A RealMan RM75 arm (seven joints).
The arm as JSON. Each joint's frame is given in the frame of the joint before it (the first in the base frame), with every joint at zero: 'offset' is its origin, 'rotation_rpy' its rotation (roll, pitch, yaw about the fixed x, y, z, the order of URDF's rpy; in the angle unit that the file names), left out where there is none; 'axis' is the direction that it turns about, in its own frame. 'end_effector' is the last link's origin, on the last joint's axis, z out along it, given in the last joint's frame.
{
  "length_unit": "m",
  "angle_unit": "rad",
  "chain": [
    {
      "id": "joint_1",
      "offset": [
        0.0,
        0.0,
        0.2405
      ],
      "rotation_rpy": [
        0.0,
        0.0,
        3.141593
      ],
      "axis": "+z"
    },
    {
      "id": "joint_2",
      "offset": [
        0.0,
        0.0,
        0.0
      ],
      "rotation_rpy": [
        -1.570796,
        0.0,
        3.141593
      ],
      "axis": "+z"
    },
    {
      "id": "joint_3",
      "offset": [
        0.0,
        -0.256,
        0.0
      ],
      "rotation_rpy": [
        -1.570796,
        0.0,
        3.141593
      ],
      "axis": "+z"
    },
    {
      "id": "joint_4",
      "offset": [
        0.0,
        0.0,
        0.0
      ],
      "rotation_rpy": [
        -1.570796,
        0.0,
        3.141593
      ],
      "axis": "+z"
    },
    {
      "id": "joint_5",
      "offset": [
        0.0,
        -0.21,
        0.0
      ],
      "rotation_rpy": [
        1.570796,
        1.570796,
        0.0
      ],
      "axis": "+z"
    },
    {
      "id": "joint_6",
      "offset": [
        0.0,
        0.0,
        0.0
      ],
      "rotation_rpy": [
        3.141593,
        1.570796,
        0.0
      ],
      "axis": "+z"
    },
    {
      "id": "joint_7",
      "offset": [
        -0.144,
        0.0,
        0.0
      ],
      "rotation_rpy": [
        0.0,
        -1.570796,
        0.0
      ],
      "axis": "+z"
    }
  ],
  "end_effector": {
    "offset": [
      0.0,
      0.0,
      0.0
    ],
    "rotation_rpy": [
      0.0,
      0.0,
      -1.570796
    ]
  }
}
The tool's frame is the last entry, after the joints.
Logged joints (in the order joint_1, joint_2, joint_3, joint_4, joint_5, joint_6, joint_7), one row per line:
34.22 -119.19 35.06 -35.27 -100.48 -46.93 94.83
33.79 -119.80 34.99 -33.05 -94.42 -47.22 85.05
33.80 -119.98 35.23 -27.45 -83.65 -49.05 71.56
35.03 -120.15 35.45 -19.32 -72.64 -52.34 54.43
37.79 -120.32 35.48 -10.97 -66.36 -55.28 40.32
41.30 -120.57 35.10 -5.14 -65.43 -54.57 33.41
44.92 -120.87 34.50 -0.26 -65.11 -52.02 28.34
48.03 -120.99 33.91 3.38 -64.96 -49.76 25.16
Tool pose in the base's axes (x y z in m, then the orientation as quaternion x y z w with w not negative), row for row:
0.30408 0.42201 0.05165 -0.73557 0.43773 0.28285 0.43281
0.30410 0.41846 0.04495 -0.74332 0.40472 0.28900 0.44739
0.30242 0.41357 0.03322 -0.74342 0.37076 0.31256 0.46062
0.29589 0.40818 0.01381 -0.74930 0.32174 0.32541 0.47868
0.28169 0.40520 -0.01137 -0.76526 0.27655 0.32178 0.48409
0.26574 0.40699 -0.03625 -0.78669 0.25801 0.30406 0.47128
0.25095 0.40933 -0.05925 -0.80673 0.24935 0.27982 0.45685
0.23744 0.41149 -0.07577 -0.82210 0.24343 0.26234 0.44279
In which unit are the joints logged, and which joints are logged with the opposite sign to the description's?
The joints are logged in degrees. Opposite sign: joint_2, joint_3.
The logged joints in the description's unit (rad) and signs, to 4 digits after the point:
0.5973 2.0803 -0.6119 -0.6156 -1.7537 -0.8191 1.6551
0.5897 2.0909 -0.6107 -0.5768 -1.6479 -0.8241 1.4844
0.5899 2.0940 -0.6149 -0.4791 -1.4600 -0.8561 1.2490
0.6114 2.0970 -0.6187 -0.3372 -1.2678 -0.9135 0.9500
0.6596 2.1000 -0.6192 -0.1915 -1.1582 -0.9648 0.7037
0.7208 2.1043 -0.6126 -0.0897 -1.1420 -0.9524 0.5831
0.7840 2.1096 -0.6021 -0.0045 -1.1364 -0.9079 0.4946
0.8383 2.1117 -0.5918 0.0590 -1.1338 -0.8685 0.4391

